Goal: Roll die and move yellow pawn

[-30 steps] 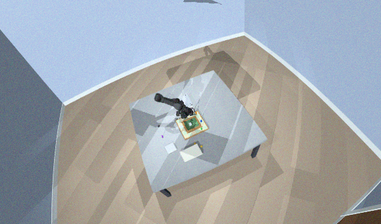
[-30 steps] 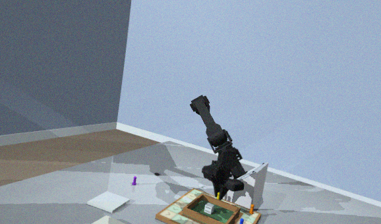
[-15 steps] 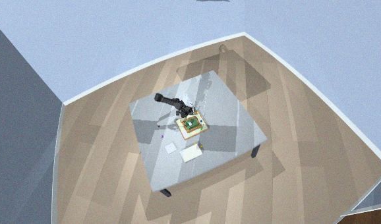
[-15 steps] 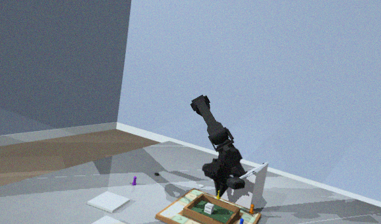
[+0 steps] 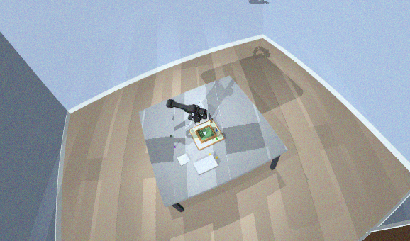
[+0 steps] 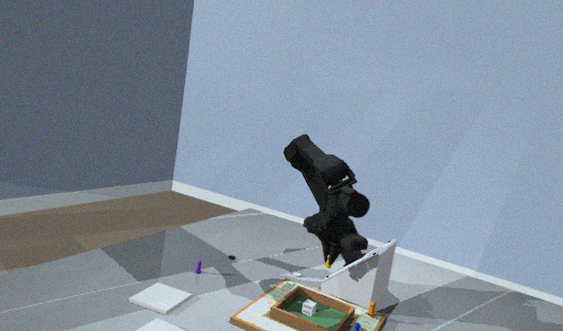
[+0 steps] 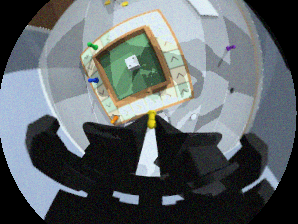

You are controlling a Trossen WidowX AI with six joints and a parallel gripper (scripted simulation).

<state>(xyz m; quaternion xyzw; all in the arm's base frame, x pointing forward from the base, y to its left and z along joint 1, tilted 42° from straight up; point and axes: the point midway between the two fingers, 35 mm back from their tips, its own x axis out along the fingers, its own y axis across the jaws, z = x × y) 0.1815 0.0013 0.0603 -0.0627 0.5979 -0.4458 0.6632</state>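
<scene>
My gripper tip is 11 cm short of the white die and 8 cm above it. Also, from my gripper tip: yellow pawn: 1 cm above; green tray: 11 cm ahead, 1 cm to the left, 10 cm below; orange pawn: 13 cm to the left, 8 cm below.
</scene>
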